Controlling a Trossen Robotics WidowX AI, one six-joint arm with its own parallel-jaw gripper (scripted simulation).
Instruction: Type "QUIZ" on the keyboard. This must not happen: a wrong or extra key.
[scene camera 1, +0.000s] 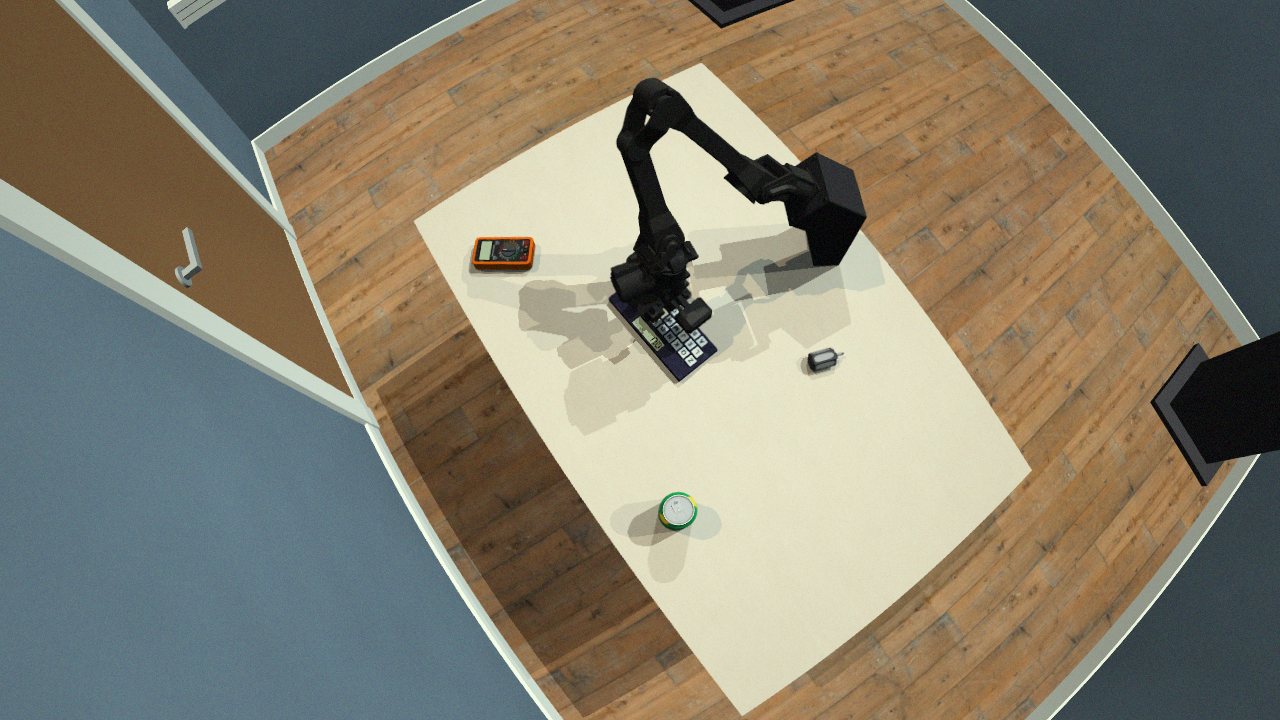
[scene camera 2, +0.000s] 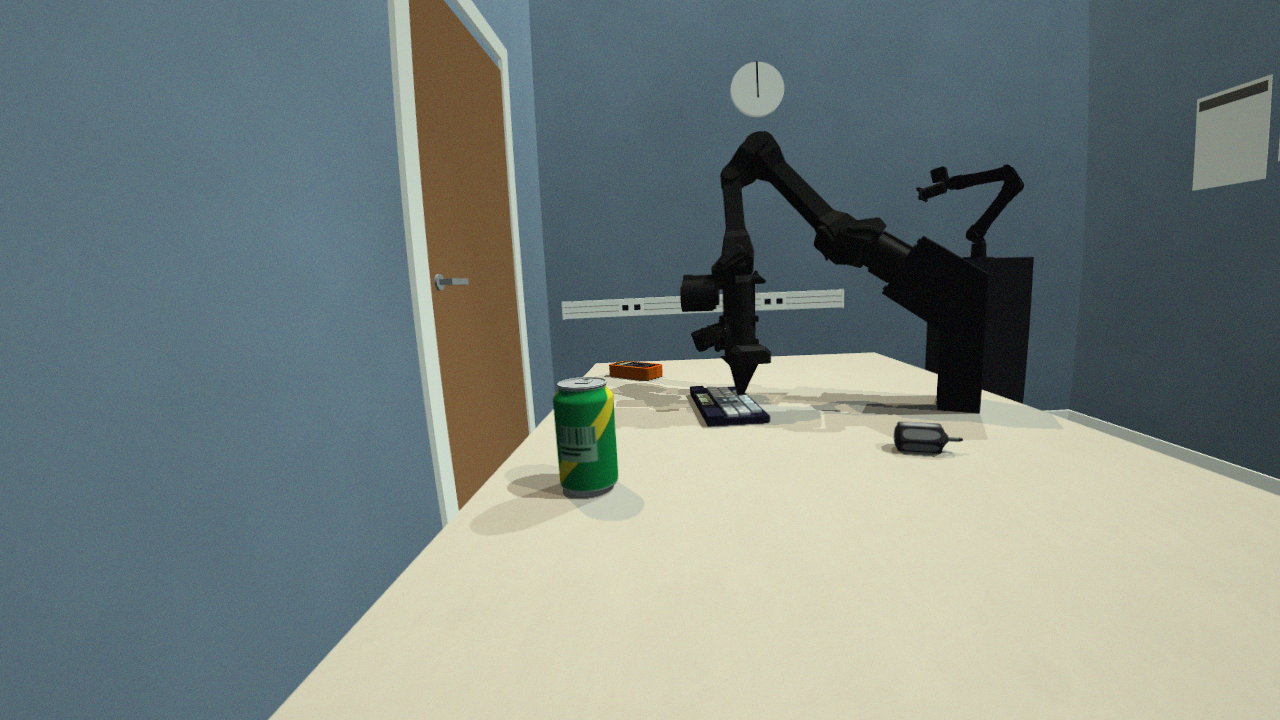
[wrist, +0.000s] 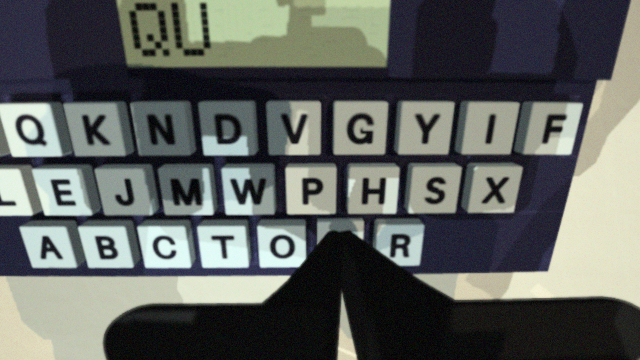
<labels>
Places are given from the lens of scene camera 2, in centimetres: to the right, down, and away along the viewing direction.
my gripper (scene camera 2: 740, 395): 18, 6, 84
small dark motor (scene camera 2: 908, 436): 34, 10, 55
orange multimeter (scene camera 2: 626, 369): -3, 2, 112
green soda can (scene camera 2: 584, 415): -6, 6, 47
The marked spots on the small dark motor and the orange multimeter are 68 cm apart.
</labels>
